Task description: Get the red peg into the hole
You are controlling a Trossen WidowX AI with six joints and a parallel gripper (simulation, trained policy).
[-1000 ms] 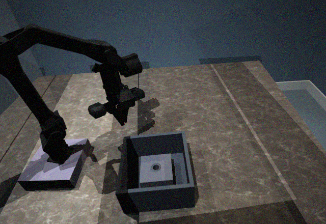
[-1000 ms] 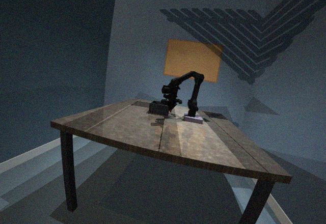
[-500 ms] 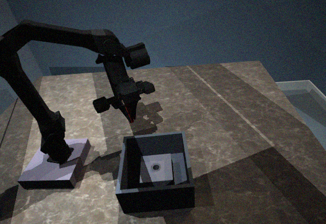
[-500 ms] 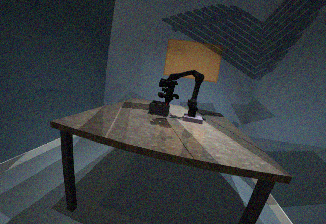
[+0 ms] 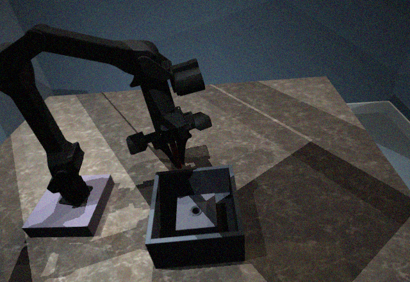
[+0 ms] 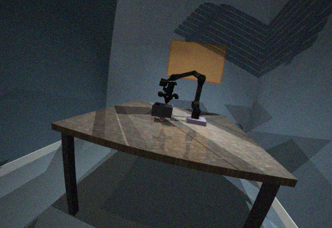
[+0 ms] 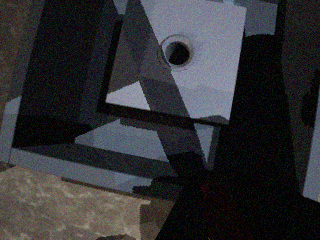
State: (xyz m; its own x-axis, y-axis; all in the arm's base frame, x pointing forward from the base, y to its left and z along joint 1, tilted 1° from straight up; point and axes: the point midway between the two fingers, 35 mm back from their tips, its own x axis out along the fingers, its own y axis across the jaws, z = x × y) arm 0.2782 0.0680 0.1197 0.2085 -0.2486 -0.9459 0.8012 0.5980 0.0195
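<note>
My gripper tip is now 5 cm short of the plate, 6 cm to the left of it and 9 cm above it. From my gripper tip the other things lie so: dark blue box (5 cm ahead, 6 cm to the right, 10 cm below); then red peg (1 cm behind, 1 cm to the left, 3 cm above).
</note>
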